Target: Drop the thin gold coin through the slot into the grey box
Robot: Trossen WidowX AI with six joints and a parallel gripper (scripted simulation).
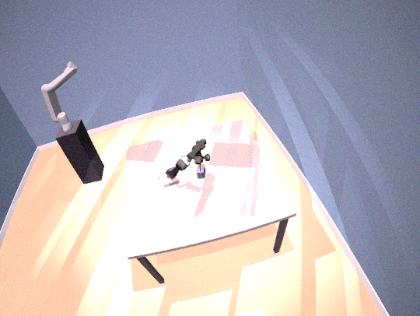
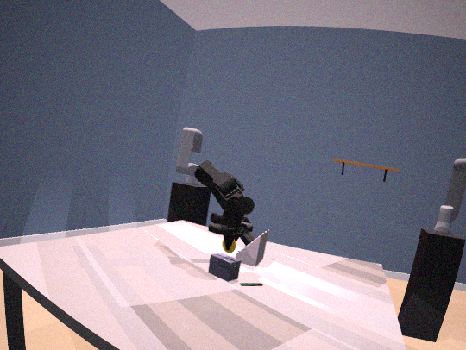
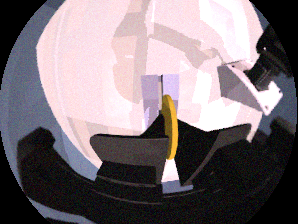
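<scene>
Now: gripper tip 20 mm below the gold coin.
</scene>
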